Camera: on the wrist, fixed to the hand. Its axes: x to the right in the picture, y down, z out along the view.
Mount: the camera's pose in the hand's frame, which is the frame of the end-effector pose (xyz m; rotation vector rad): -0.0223 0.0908 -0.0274 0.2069 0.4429 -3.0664
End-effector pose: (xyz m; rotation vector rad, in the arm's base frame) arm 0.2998 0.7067 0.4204 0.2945 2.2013 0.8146
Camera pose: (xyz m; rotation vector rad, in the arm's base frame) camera 0.2914 0.7542 0.5051 -2.4398 0.5749 -1.1479
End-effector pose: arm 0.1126 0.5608 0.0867 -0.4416 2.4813 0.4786
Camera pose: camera 0.0802 0.6337 0.1426 -2.7998 -0.2833 -1.0973
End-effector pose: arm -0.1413 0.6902 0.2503 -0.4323 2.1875 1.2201
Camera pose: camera -0.1822 0.7146 0.3353 -2.2271 -0.1883 -0.9350
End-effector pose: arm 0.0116 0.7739 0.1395 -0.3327 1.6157 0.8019
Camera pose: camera -0.0607 0.8160 0.1894 -1.8981 -0.0529 -1.7878
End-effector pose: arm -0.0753 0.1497 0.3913 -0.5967 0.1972 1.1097
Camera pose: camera -0.1616 0.1454 0.3464 -0.2775 -0.2964 -1.9795
